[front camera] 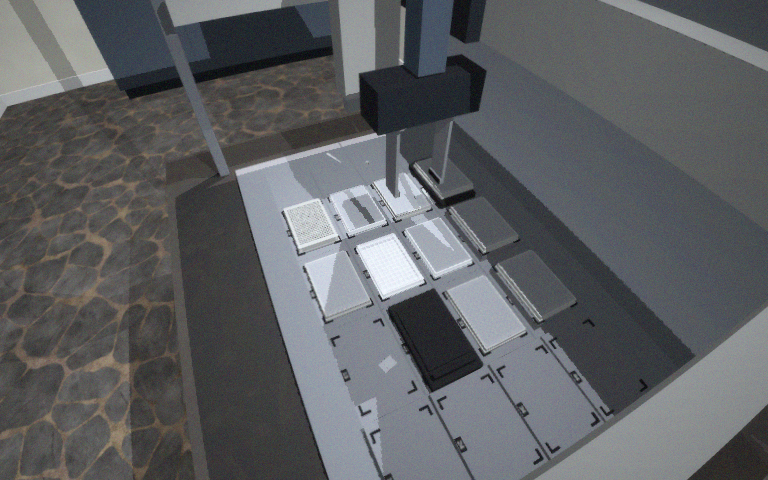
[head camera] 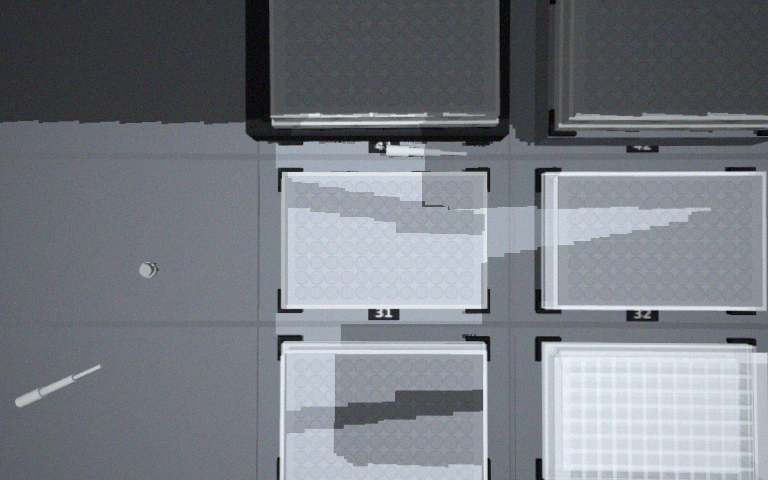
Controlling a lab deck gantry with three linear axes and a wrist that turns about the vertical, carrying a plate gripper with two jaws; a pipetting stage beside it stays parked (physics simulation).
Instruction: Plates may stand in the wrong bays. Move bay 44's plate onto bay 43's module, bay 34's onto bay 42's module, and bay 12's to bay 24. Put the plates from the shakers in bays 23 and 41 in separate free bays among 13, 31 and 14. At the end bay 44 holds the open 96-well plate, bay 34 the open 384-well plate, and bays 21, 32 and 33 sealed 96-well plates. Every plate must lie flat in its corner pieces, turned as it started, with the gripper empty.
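My gripper is open, jaws wide apart and empty, raised above bays 31 and 41; its jaws do not show in the head view. A sealed plate lies flat within bay 31's corner pieces. Bay 41's black shaker bears a sealed plate. Bay 23's black shaker bears no plate. Sealed plates stand in bays 42, 43, 32, 33, 21 and 12.
A grid-topped plate is in bay 22, a finely dotted one in bay 11. Bays 13, 14, 24, 34 and 44 show bare corner pieces. A pen-like item and a small knob lie left of the bays.
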